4 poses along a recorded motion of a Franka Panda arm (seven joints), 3.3 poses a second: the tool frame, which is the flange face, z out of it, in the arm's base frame.
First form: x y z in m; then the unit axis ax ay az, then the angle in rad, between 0 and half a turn.
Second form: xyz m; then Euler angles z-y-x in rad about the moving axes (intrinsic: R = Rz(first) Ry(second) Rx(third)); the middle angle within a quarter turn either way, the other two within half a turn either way. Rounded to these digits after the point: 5 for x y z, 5 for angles.
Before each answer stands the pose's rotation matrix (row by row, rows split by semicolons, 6 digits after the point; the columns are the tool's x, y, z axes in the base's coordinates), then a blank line. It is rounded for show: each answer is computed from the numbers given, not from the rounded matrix.
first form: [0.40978 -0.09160 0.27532 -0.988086 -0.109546 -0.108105 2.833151]
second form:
0.953744 0.244191 0.175338; 0.178556 -0.929373 0.323083; 0.241848 -0.276831 -0.929986

[0.40978 -0.09160 0.27532 0.18507 -0.24427 -2.85227]
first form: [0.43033 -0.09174 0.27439 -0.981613 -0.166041 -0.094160 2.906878]
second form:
0.928128 0.343405 0.143708; 0.299609 -0.918197 0.259129; 0.220938 -0.197449 -0.955092

[0.43033 -0.09174 0.27439 0.31225 -0.22278 -2.93773]
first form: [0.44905 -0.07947 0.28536 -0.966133 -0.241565 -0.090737 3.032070]
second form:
0.867225 0.475287 0.148399; 0.455452 -0.877651 0.149308; 0.201207 -0.061896 -0.977591

[0.44905 -0.07947 0.28536 0.48359 -0.20259 -3.07836]
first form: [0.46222 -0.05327 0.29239 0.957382 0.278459 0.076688 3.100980]
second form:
0.833228 0.529849 0.158085; 0.536077 -0.844161 0.003820; 0.135473 0.081562 -0.987418

[0.46222 -0.05327 0.29239 0.57170 -0.13589 3.05918]
